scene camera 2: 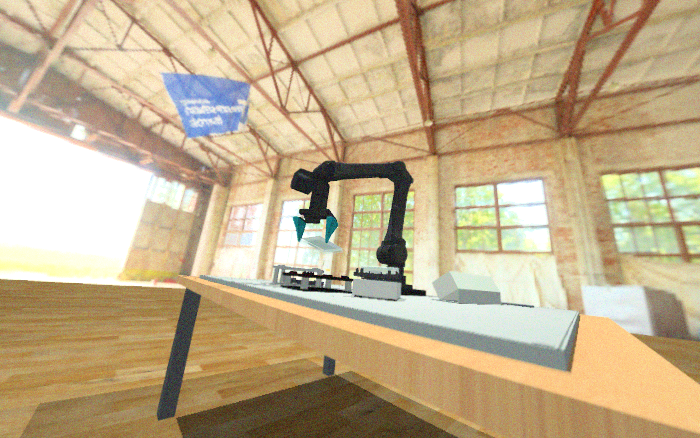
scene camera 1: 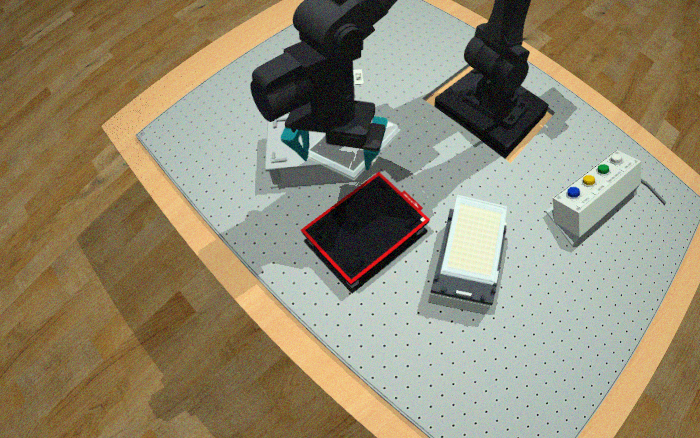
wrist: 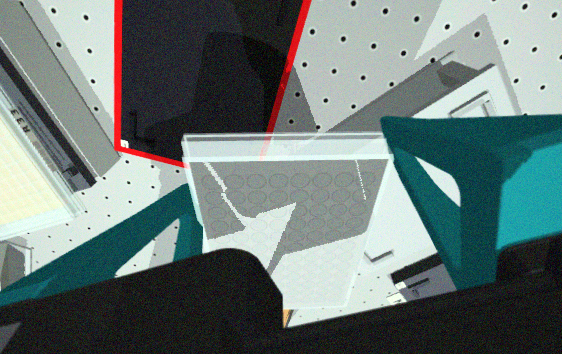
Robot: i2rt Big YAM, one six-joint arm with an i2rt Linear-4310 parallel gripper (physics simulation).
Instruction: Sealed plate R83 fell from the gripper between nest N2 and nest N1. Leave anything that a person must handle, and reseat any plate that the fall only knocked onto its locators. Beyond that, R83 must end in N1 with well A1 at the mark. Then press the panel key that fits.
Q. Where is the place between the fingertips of the gripper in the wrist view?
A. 283, 164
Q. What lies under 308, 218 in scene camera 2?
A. The gripper.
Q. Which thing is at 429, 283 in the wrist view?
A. A dark station.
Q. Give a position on a clear well plate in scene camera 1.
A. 349, 162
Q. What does the gripper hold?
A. A clear well plate.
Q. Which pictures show the gripper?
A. Scene camera 2, scene camera 1 and the wrist view: all of them.
